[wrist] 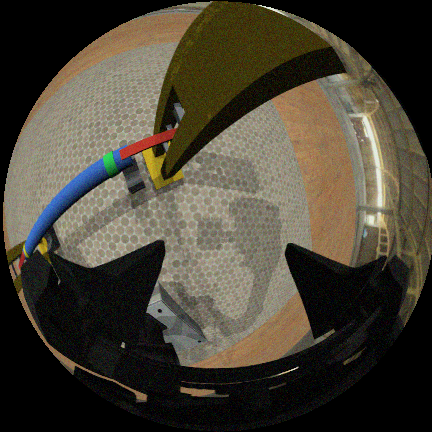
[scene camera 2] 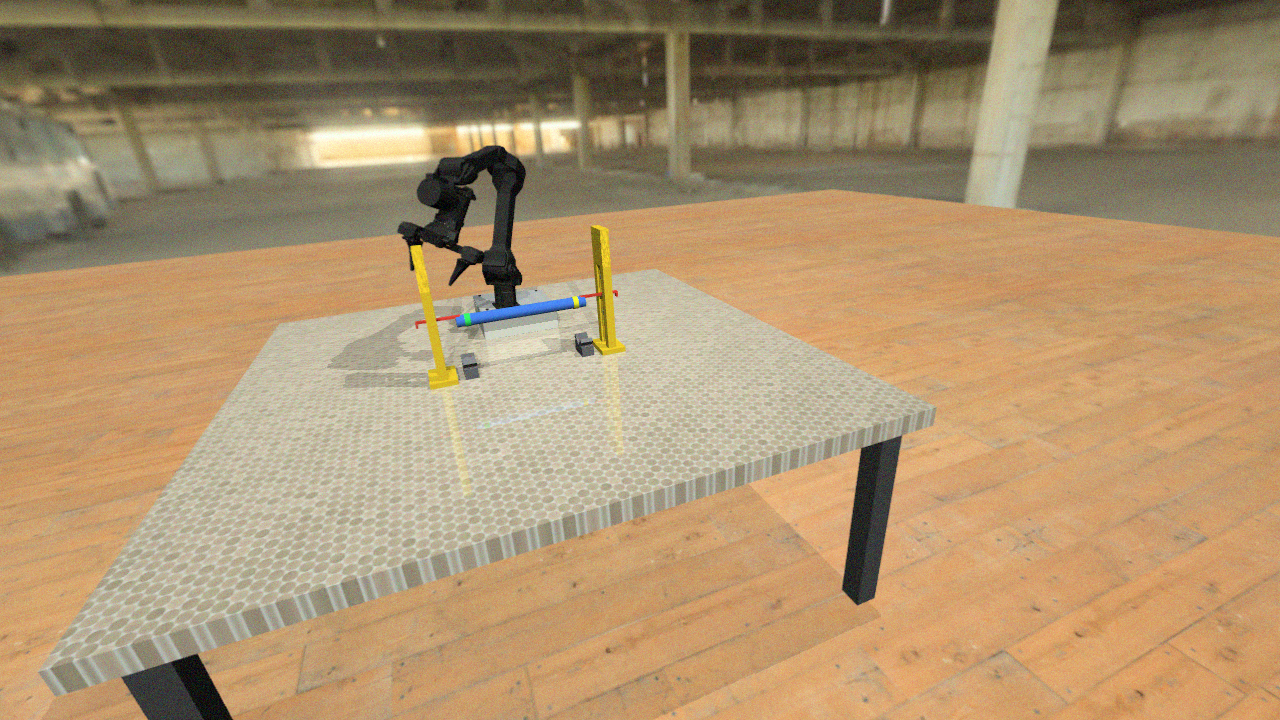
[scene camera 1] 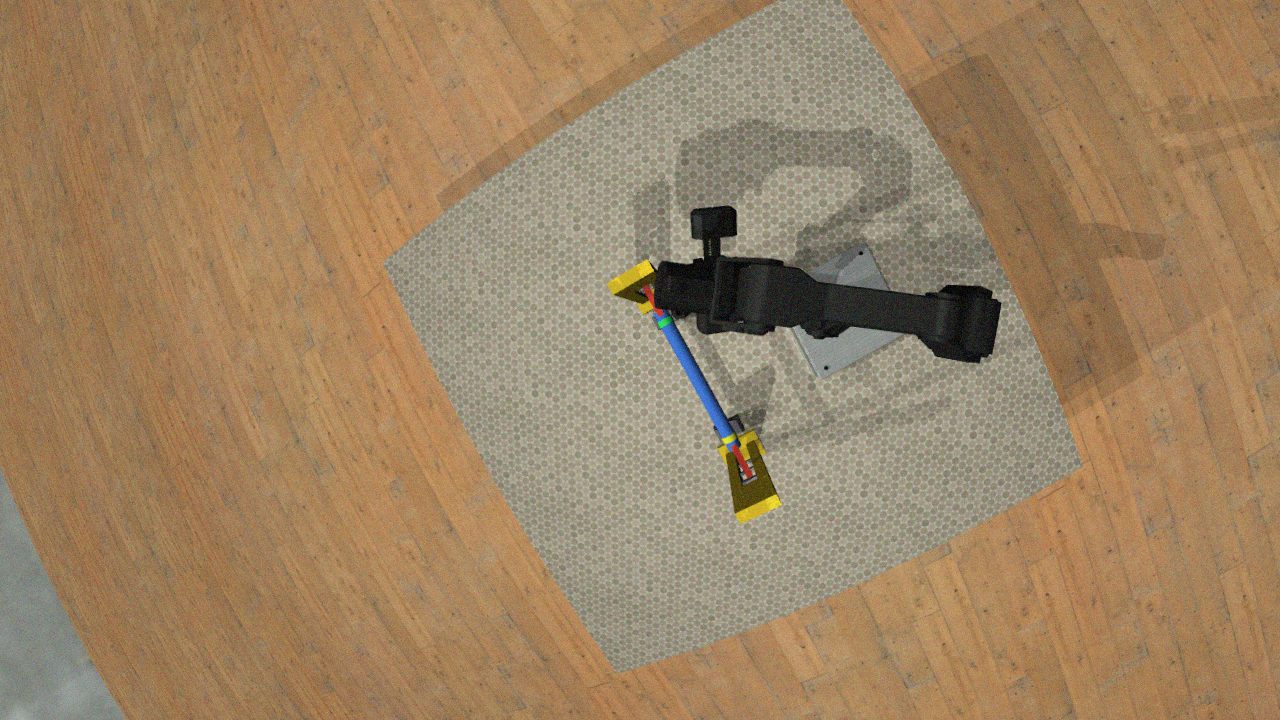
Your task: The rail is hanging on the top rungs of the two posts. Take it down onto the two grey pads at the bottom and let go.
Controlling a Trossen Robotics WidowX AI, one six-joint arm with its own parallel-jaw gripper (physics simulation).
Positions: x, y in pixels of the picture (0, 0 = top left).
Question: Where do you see a yellow post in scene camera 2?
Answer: At 442, 376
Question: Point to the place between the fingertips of my gripper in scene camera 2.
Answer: At 430, 278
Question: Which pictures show my gripper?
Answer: The wrist view, scene camera 2 and scene camera 1: all of them.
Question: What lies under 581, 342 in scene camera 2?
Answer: A grey pad.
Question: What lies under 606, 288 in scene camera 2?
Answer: A yellow post.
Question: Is my gripper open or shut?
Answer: Open.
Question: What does my gripper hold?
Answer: Nothing.
